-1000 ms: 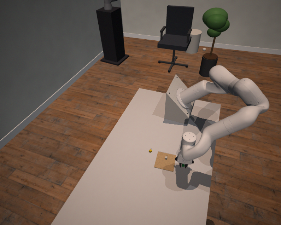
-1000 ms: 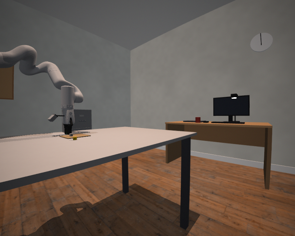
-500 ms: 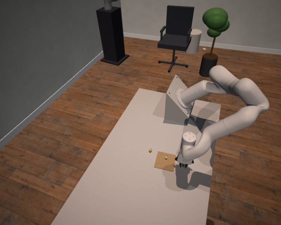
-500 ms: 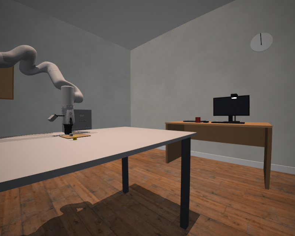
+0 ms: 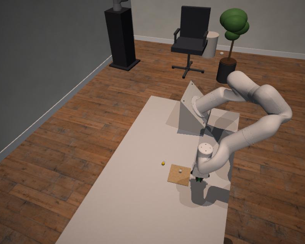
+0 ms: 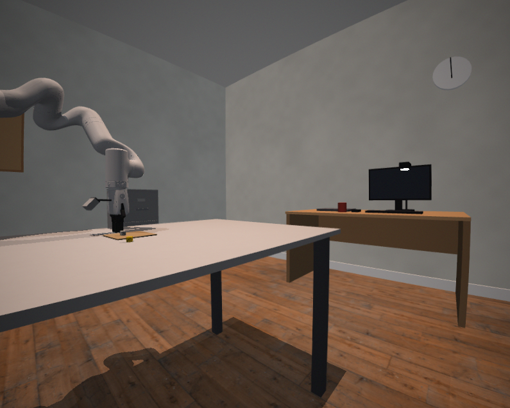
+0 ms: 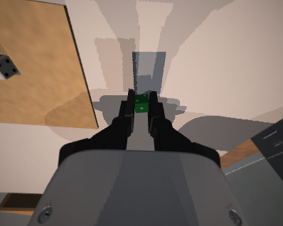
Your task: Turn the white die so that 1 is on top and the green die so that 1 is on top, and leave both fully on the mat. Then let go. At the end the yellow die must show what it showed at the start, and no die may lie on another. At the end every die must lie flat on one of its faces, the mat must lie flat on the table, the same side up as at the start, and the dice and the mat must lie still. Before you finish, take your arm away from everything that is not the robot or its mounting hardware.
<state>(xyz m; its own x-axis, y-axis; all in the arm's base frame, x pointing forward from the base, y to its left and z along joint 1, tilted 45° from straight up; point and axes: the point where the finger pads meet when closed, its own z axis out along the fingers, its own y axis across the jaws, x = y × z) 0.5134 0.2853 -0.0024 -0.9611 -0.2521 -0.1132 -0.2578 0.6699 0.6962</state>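
Right now the green die is 1 cm below my hand. The rest, counted from my hand: mat 13 cm to the right, 2 cm below, 2 cm ahead; white die 13 cm to the right, 1 cm below; yellow die 27 cm to the right, 1 cm below, 1 cm behind.
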